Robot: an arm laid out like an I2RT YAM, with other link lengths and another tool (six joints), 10 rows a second.
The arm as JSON. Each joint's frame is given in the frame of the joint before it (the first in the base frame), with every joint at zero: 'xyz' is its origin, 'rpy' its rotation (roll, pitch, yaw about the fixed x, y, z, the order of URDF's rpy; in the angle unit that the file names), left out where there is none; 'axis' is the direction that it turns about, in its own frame. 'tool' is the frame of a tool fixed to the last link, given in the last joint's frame.
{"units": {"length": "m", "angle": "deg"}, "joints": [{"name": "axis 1", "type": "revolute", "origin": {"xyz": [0.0, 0.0, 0.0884], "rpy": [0.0, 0.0, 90.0]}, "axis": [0.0, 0.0, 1.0]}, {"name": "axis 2", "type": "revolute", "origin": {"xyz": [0.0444, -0.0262, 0.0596], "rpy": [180.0, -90.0, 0.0]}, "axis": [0.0, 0.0, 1.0]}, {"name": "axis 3", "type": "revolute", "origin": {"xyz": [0.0, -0.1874, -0.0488], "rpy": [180.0, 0.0, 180.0]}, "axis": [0.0, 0.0, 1.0]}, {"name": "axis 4", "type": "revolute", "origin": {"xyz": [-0.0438, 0.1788, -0.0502], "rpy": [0.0, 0.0, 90.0]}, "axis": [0.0, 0.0, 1.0]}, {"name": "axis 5", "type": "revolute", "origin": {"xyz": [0.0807, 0.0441, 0.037], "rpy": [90.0, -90.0, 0.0]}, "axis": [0.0, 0.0, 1.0]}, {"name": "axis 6", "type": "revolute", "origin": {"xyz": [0.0, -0.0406, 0.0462], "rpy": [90.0, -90.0, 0.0]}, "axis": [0.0, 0.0, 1.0]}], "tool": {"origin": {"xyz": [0.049, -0.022, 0.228], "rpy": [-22.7, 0.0, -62.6]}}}
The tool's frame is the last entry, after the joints.
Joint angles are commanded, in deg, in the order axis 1, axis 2, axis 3, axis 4, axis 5, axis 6. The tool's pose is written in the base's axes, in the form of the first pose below.
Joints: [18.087 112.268 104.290 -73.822 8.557 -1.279]
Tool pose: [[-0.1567 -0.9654 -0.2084], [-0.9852 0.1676 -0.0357], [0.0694 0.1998 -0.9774]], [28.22 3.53 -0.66]
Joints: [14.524 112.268 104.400 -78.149 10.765 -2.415]
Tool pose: [[-0.1960 -0.9422 -0.2718], [-0.9706 0.2258 -0.0830], [0.1396 0.2475 -0.9588]], [26.21 0.08 -0.24]
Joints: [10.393 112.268 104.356 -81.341 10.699 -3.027]
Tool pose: [[-0.2466 -0.9108 -0.3310], [-0.9552 0.2861 -0.0757], [0.1637 0.2975 -0.9406]], [24.28 -2.17 -0.05]
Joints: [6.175 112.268 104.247 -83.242 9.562 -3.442]
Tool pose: [[-0.3034 -0.8776 -0.3712], [-0.9392 0.3411 -0.0389], [0.1607 0.3368 -0.9278]], [22.84 -3.60 -0.04]
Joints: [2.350 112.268 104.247 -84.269 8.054 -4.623]
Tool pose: [[-0.3439 -0.8527 -0.3933], [-0.9278 0.3731 0.0026], [0.1445 0.3658 -0.9194]], [21.96 -4.55 -0.09]
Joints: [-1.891 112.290 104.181 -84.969 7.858 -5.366]
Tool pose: [[-0.3979 -0.8224 -0.4065], [-0.9056 0.4230 0.0307], [0.1467 0.3804 -0.9131]], [21.14 -6.12 -0.05]
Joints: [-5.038 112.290 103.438 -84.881 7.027 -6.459]
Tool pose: [[-0.4293 -0.8013 -0.4166], [-0.8927 0.4466 0.0609], [0.1373 0.3980 -0.9070]], [20.48 -6.95 -0.29]
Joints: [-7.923 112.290 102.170 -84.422 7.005 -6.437]
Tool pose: [[-0.4721 -0.7720 -0.4256], [-0.8701 0.4857 0.0840], [0.1419 0.4099 -0.9010]], [19.66 -7.90 -0.60]
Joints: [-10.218 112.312 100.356 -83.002 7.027 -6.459]
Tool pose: [[-0.5051 -0.7492 -0.4284], [-0.8508 0.5155 0.1016], [0.1447 0.4159 -0.8978]], [19.12 -8.65 -1.13]
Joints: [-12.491 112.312 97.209 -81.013 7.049 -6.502]
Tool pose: [[-0.5349 -0.7201 -0.4419], [-0.8311 0.5425 0.1219], [0.1520 0.4325 -0.8887]], [18.10 -9.27 -1.97]
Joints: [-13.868 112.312 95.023 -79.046 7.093 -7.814]
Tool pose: [[-0.5351 -0.7168 -0.4471], [-0.8309 0.5421 0.1253], [0.1526 0.4386 -0.8856]], [17.75 -9.80 -2.63]
